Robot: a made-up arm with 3 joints.
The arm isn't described. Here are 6 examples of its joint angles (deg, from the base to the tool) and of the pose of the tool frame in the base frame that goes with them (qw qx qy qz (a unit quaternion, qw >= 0); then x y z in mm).
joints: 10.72 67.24 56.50
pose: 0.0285 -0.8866 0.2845 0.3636 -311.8 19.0 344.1
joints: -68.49 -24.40 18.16
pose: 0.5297 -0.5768 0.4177 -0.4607 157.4 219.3 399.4
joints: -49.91 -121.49 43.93
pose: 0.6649 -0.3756 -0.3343 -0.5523 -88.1 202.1 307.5
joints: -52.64 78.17 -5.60
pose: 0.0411 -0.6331 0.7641 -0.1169 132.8 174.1 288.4
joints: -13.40 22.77 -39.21
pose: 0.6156 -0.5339 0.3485 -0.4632 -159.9 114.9 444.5
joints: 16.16 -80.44 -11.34
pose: 0.9816 0.0364 -0.1552 -0.1055 -385.6 -202.5 368.9
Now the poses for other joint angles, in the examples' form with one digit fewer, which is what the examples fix.
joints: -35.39 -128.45 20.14
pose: 0.776 -0.064 -0.403 -0.481 -196 136 311
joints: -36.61 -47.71 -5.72
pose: 0.792 -0.349 0.113 -0.487 -135 168 441
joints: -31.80 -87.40 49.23
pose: 0.736 -0.535 -0.209 -0.358 -208 152 361
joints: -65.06 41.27 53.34
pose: 0.248 -0.610 0.730 0.181 192 210 335
